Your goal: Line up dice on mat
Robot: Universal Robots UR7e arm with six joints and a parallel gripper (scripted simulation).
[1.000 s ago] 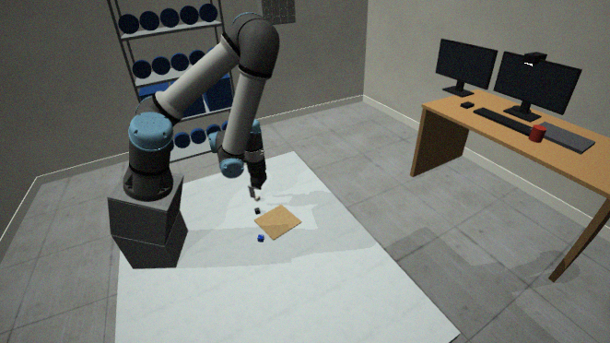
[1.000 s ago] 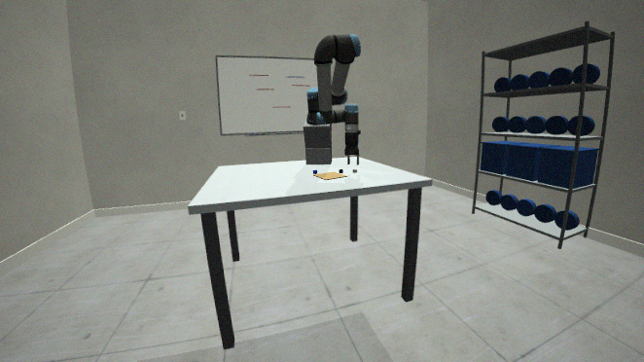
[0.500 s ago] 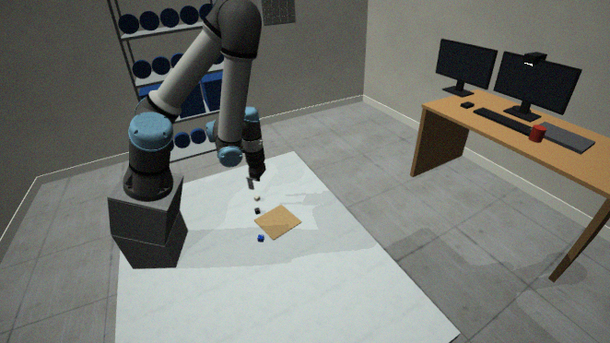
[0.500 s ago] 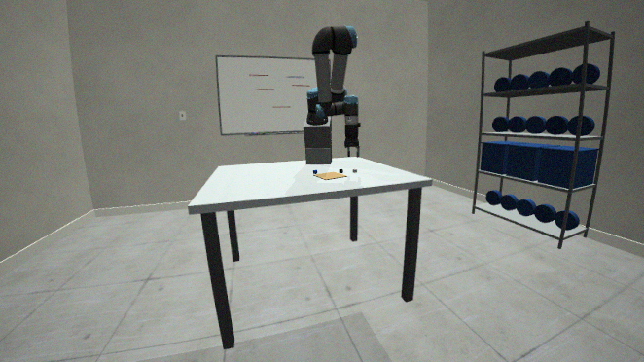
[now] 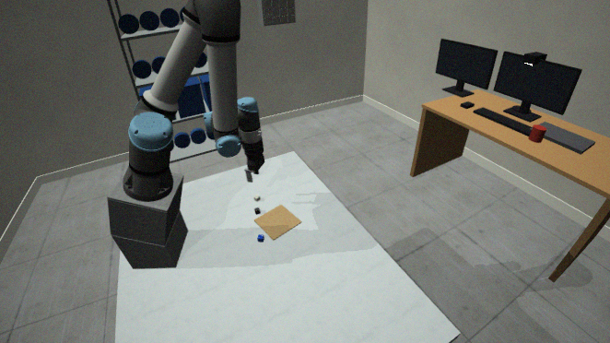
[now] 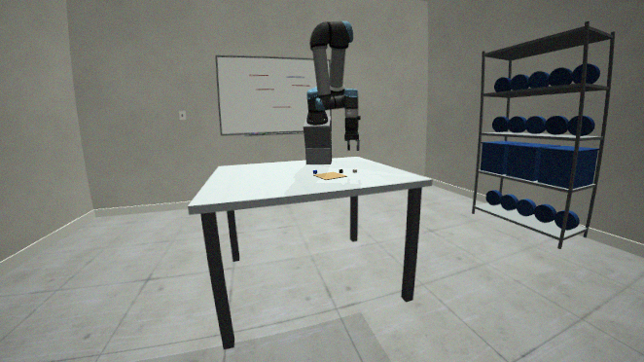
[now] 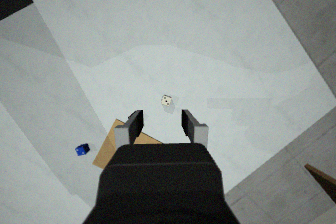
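Now: hand 3 cm past the blue die, 22 cm to the left of it and 14 cm above it. Also, from my hand: tan mat 5 cm ahead, 15 cm to the right, 15 cm below; black die 1 cm behind, 7 cm to the right, 14 cm below; white die 1 cm to the left, 14 cm below.
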